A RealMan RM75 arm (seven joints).
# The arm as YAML. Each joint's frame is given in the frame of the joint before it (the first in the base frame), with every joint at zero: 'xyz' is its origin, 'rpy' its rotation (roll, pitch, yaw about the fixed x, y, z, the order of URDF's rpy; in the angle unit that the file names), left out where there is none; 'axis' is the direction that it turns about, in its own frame. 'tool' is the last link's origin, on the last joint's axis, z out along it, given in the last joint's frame.
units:
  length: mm
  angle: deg
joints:
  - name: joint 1
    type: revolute
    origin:
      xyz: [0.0, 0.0, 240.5]
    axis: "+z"
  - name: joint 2
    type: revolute
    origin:
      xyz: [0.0, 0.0, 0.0]
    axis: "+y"
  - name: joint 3
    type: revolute
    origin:
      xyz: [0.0, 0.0, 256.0]
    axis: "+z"
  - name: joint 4
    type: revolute
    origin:
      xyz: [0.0, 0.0, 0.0]
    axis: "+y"
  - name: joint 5
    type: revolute
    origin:
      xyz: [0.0, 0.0, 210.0]
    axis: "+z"
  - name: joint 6
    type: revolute
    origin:
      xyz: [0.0, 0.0, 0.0]
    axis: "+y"
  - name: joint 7
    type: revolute
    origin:
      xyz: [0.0, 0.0, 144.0]
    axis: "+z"
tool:
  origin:
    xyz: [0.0, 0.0, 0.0]
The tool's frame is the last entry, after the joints.
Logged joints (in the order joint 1, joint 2, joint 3, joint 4, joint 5, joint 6, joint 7), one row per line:
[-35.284 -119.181 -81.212 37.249 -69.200 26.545 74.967]
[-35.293 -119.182 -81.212 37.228 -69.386 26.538 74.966]
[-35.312 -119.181 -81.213 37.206 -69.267 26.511 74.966]
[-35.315 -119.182 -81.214 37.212 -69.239 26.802 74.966]
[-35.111 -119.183 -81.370 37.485 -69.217 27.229 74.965]
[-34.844 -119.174 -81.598 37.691 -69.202 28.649 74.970]
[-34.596 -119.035 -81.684 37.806 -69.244 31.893 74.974]
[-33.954 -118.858 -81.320 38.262 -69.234 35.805 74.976]
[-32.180 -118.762 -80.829 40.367 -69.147 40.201 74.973]
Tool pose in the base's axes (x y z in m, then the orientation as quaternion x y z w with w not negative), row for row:
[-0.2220 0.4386 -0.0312 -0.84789 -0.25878 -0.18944 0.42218]
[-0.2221 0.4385 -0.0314 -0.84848 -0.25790 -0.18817 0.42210]
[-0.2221 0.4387 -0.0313 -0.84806 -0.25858 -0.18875 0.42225]
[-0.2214 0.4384 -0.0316 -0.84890 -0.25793 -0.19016 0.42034]
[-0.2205 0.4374 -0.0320 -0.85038 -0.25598 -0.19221 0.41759]
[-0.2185 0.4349 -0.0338 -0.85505 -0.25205 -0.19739 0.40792]
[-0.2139 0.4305 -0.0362 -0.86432 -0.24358 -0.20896 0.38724]
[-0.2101 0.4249 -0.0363 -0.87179 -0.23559 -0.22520 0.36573]
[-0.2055 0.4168 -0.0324 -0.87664 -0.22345 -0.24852 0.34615]
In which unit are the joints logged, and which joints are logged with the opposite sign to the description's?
The joints are logged in degrees. Opposite sign: joint 3, joint 5, joint 7.
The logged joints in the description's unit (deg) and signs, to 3 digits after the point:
[-35.284 -119.181 81.212 37.249 69.200 26.545 -74.967]
[-35.293 -119.182 81.212 37.228 69.386 26.538 -74.966]
[-35.312 -119.181 81.213 37.206 69.267 26.511 -74.966]
[-35.315 -119.182 81.214 37.212 69.239 26.802 -74.966]
[-35.111 -119.183 81.370 37.485 69.217 27.229 -74.965]
[-34.844 -119.174 81.598 37.691 69.202 28.649 -74.970]
[-34.596 -119.035 81.684 37.806 69.244 31.893 -74.974]
[-33.954 -118.858 81.320 38.262 69.234 35.805 -74.976]
[-32.180 -118.762 80.829 40.367 69.147 40.201 -74.973]

